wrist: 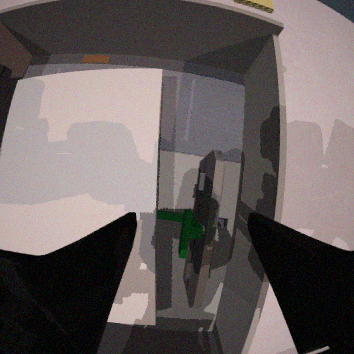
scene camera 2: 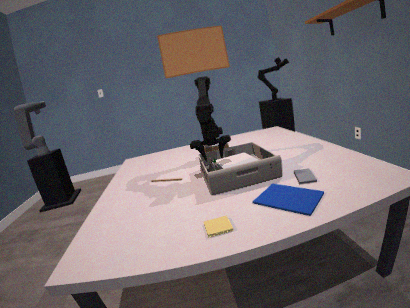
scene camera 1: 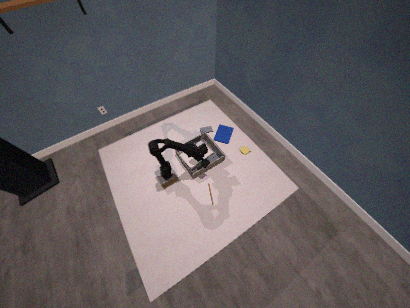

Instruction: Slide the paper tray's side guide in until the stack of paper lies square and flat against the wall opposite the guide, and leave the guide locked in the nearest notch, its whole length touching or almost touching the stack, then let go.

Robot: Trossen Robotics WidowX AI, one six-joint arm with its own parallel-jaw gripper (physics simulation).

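Places are measured from the arm's base along level axes (x ahead, y left, z up), in millimetres.
Pixels of known places: gripper, between the fingertips: (wrist: 192, 219) (scene camera 2: 214, 160) (scene camera 1: 203, 160); arm's base, origin of its link: (scene camera 1: 166, 175).
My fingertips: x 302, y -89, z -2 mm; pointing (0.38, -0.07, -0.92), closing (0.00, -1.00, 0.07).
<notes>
For each thing: its top centre in the pictures, then the offset to it from my fingertips.
- grey paper tray, centre of its top: (wrist: 45, 160) (scene camera 2: 234, 153) (scene camera 1: 199, 150) dz +15, dx +33, dy +89 mm
- white paper stack, centre of its top: (wrist: 61, 191) (scene camera 2: 238, 162) (scene camera 1: 196, 153) dz -40, dx +15, dy +113 mm
- side guide, centre of its top: (wrist: 196, 236) (scene camera 2: 213, 159) dz +0, dx -11, dy -2 mm
- blue folder, centre of its top: (scene camera 2: 289, 196) (scene camera 1: 223, 133) dz -73, dx +380, dy +131 mm
- grey block, centre of its top: (scene camera 2: 304, 174) (scene camera 1: 206, 129) dz -71, dx +284, dy +285 mm
- yellow pad, centre of its top: (scene camera 2: 217, 224) (scene camera 1: 244, 149) dz -70, dx +388, dy -137 mm
- brown stick, centre of its top: (scene camera 2: 166, 179) (scene camera 1: 210, 193) dz -74, dx -124, dy -231 mm
The grey paper tray (scene camera 1: 212, 167) (scene camera 2: 245, 181) (wrist: 282, 125) stands on the table. The white paper stack (scene camera 2: 242, 160) (wrist: 100, 100) lies flat in it, towards the left wall in the wrist view; whether it touches that wall is unclear. The side guide (wrist: 204, 200), a dark upright plate with a green lever (wrist: 187, 230), stands to the right of the stack, with a gap between plate and paper. The lever's left end is close to the stack's edge. My gripper (scene camera 1: 203, 157) (scene camera 2: 212, 157) (wrist: 192, 219) is open and empty above the guide, one finger on each side of it in the wrist view.
A blue folder (scene camera 1: 224, 134) (scene camera 2: 290, 198), a grey block (scene camera 1: 206, 129) (scene camera 2: 305, 176) and a yellow pad (scene camera 1: 244, 150) (scene camera 2: 218, 226) (wrist: 256, 4) lie outside the tray. A brown stick (scene camera 1: 211, 194) (scene camera 2: 166, 180) lies beside it. The tray walls rise around the guide.
</notes>
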